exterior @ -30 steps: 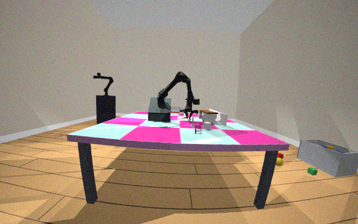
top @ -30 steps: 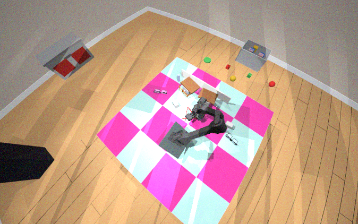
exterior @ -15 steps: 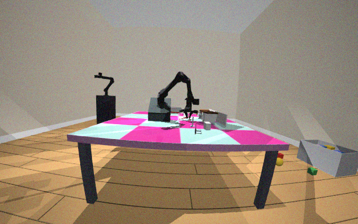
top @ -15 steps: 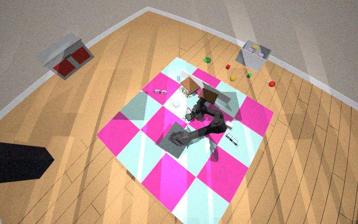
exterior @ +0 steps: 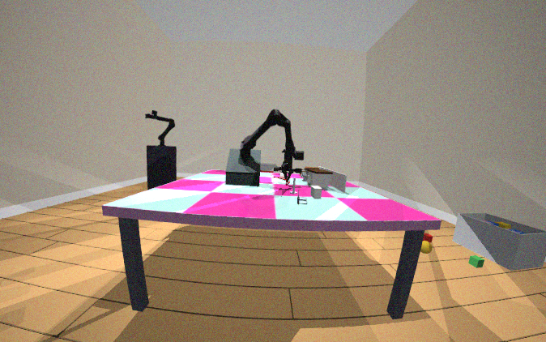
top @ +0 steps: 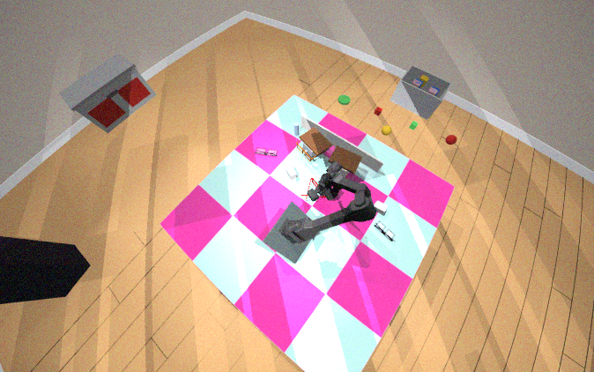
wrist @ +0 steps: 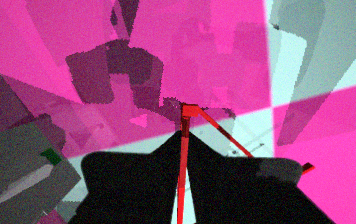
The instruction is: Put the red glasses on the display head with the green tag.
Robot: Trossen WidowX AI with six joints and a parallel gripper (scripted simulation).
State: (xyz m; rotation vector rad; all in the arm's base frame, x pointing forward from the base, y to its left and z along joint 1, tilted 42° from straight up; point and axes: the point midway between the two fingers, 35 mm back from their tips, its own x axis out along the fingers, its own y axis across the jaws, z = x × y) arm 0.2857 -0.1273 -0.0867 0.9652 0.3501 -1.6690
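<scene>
My gripper tip is 250 mm to the left of the grey stand, 10 mm below it and 10 mm past it. Round my gripper tip: grey panel: 340 mm ahead, 70 mm to the left, 40 mm above.
</scene>
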